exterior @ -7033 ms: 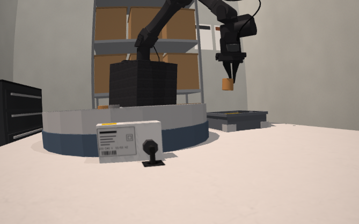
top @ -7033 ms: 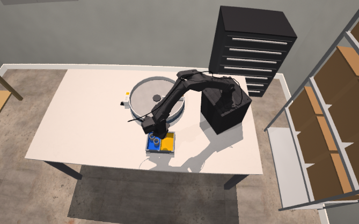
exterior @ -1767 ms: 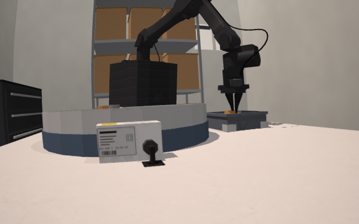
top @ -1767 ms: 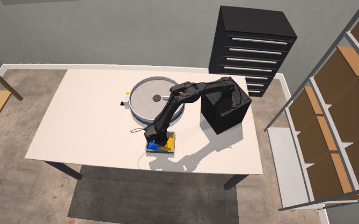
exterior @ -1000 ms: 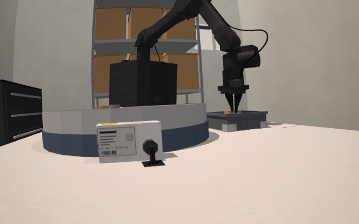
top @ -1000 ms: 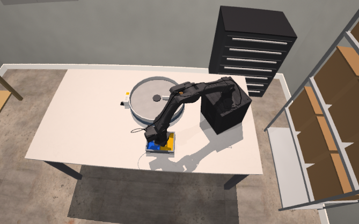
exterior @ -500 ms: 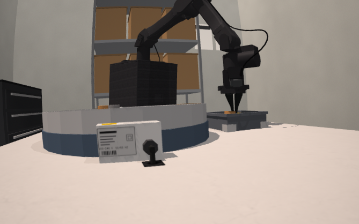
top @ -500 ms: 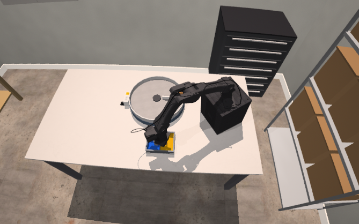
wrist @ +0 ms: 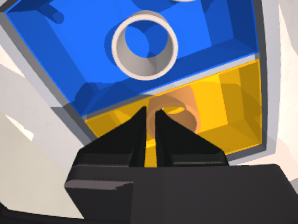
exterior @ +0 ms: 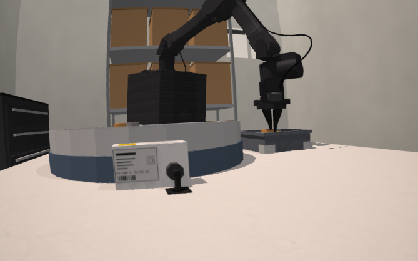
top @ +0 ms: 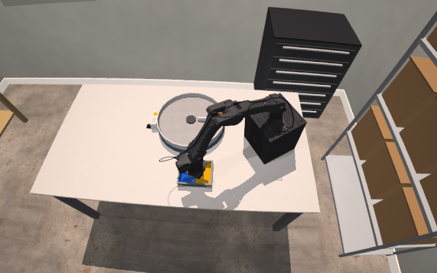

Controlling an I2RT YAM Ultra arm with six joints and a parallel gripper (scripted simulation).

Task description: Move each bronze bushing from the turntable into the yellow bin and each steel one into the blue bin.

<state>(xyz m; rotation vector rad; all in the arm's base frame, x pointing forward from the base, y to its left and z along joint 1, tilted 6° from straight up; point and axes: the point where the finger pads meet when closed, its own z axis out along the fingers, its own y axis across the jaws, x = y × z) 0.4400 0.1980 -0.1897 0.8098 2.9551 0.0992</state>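
Right now the yellow bin is 3 cm behind my hand, 1 cm to the right of it and 3 cm below it. The rest, counted from my hand: blue bin 6 cm ahead, 2 cm to the right, 3 cm below; then round grey turntable 3 cm ahead, 37 cm to the right, 1 cm above.
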